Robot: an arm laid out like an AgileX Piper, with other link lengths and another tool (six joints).
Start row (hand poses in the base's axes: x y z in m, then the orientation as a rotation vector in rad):
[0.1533, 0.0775, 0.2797, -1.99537, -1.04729, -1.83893]
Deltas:
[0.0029, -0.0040, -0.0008, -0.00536, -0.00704, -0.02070]
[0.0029, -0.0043, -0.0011, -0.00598, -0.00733, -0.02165]
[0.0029, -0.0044, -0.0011, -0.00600, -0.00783, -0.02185]
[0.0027, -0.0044, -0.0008, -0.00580, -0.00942, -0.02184]
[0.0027, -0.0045, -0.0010, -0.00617, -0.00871, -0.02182]
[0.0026, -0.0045, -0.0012, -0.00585, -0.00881, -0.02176]
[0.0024, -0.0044, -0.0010, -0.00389, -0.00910, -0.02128]
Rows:
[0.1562, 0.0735, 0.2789, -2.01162, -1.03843, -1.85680]
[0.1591, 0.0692, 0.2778, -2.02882, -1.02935, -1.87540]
[0.1620, 0.0648, 0.2767, -2.04581, -1.02003, -1.89470]
[0.1647, 0.0604, 0.2759, -2.06145, -1.01061, -1.91597]
[0.1674, 0.0559, 0.2749, -2.07775, -1.00124, -1.93634]
[0.1700, 0.0514, 0.2737, -2.09370, -0.99132, -1.95686]
[0.1724, 0.0470, 0.2727, -2.10791, -0.97929, -1.97771]

